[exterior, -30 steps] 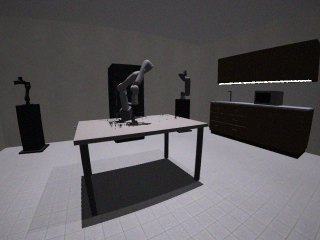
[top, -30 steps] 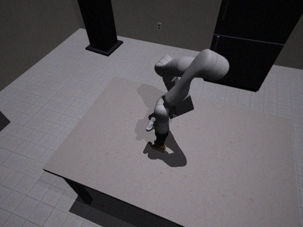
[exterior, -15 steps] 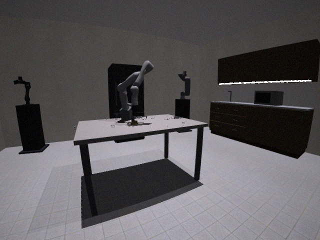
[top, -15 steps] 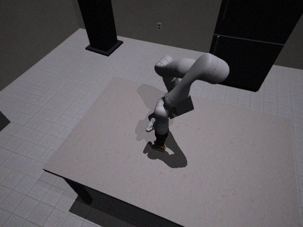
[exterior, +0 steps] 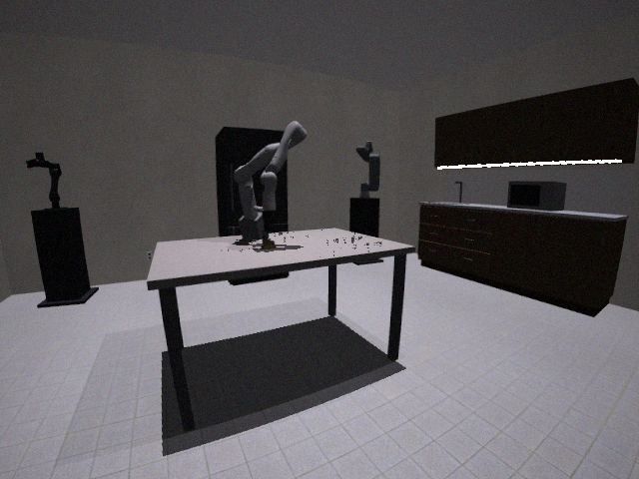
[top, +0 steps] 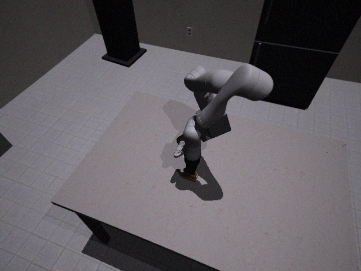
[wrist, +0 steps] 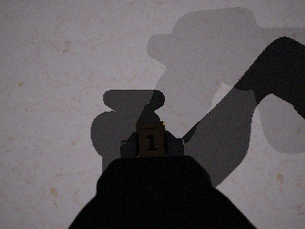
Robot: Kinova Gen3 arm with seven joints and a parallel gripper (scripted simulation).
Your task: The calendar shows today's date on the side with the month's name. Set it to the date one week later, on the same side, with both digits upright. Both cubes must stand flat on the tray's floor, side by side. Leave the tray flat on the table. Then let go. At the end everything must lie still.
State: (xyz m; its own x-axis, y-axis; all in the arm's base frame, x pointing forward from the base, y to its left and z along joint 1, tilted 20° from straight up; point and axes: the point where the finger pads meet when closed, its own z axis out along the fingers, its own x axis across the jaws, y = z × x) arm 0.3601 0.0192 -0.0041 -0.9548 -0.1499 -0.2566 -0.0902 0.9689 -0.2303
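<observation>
Right now the wooden tray is 4 cm below my hand and 2 cm to the left of it. From my hand the other things lie so: wooden cube (1 cm below).
</observation>
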